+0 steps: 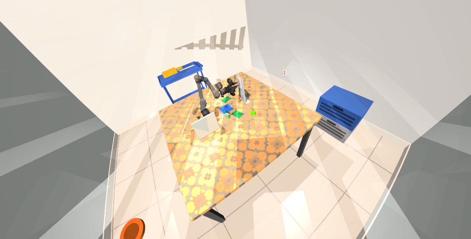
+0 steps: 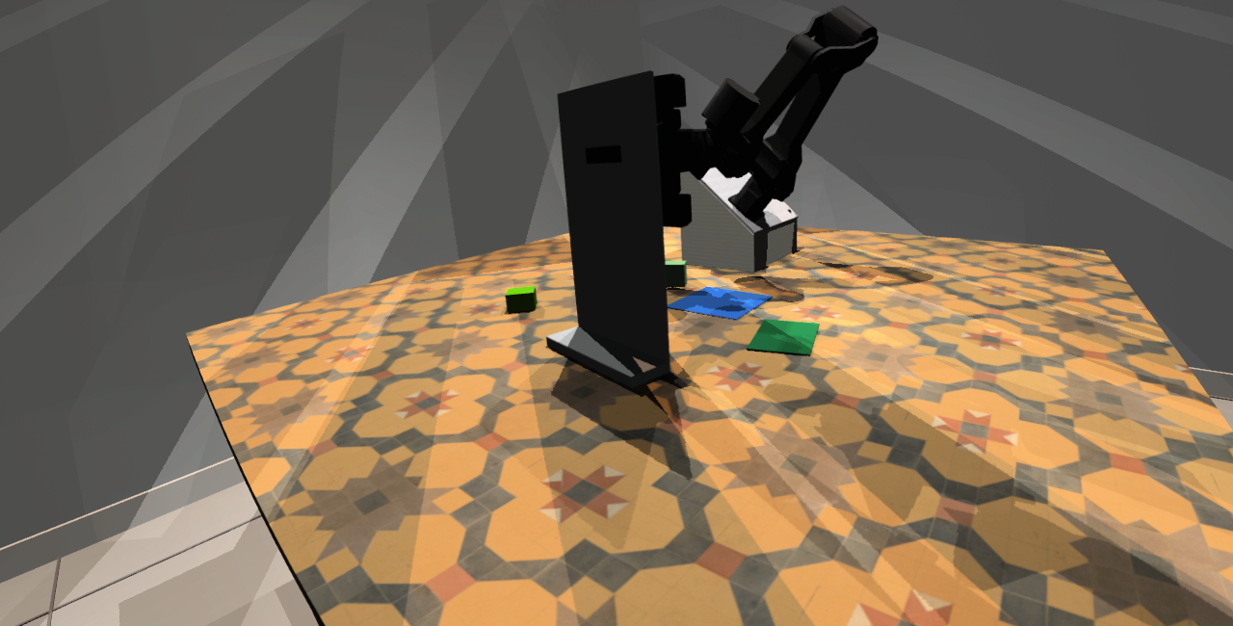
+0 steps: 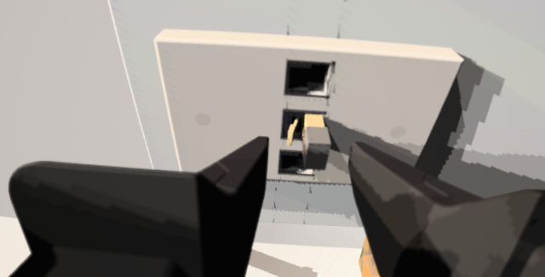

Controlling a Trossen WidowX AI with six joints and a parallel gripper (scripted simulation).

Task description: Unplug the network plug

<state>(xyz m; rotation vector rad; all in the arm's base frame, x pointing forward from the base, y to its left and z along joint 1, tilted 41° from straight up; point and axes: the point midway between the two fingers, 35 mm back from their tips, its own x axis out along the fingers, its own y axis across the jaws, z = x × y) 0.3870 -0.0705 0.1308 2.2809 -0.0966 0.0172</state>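
Right now the network plug is 10 mm ahead of my gripper tip. Round my gripper tip: green square (230 mm below, 150 mm to the left, 100 mm behind); yellowish tab (20 mm ahead, 10 mm to the right, 10 mm above); upright panel (90 mm below, 30 mm ahead, 10 mm to the right).
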